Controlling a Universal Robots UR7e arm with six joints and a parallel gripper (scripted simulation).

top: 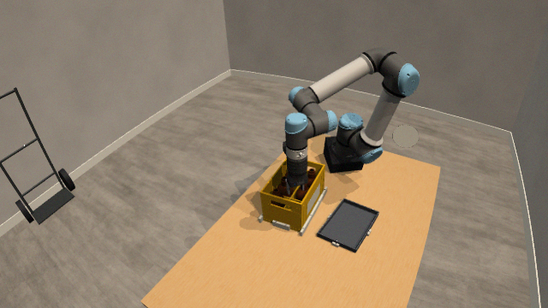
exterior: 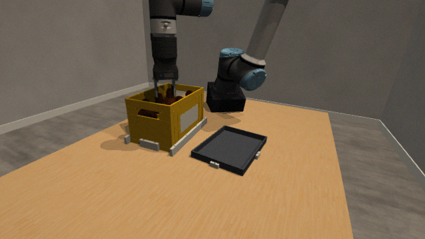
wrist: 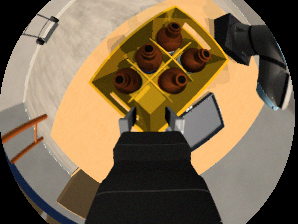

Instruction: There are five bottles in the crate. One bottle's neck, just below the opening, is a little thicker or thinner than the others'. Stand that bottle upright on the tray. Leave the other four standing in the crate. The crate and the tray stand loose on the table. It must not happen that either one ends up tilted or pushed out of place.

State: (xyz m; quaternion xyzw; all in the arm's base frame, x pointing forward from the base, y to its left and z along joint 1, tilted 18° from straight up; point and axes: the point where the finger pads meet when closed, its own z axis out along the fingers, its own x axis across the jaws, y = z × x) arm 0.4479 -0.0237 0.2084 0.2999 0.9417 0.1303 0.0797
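The yellow crate lies 80 mm behind my hand, 60 mm to the right of it and 120 mm below it. Also, from my hand: dark tray: 110 mm behind, 210 mm to the left, 200 mm below; bottle: 90 mm behind, 10 mm to the right, 120 mm below.
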